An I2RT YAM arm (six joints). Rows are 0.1 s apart.
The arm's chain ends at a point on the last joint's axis. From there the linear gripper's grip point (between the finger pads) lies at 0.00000 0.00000 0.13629 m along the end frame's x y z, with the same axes.
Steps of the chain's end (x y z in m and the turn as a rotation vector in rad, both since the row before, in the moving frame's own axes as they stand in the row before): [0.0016 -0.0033 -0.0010 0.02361 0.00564 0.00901]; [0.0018 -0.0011 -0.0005 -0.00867 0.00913 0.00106]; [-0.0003 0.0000 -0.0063 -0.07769 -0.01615 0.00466]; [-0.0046 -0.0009 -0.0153 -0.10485 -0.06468 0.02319]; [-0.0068 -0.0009 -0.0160 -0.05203 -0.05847 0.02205]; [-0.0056 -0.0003 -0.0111 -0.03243 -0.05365 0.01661]
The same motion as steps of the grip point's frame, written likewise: [0.0024 -0.0065 -0.0010 0.02361 0.00564 0.00901]; [0.0030 0.0001 -0.0005 -0.00867 0.00913 0.00106]; [-0.0025 0.0106 -0.0067 -0.07769 -0.01615 0.00466]; [-0.0136 0.0133 -0.0163 -0.10485 -0.06468 0.02319]; [-0.0148 0.0061 -0.0164 -0.05203 -0.05847 0.02205]; [-0.0129 0.0041 -0.0114 -0.03243 -0.05365 0.01661]
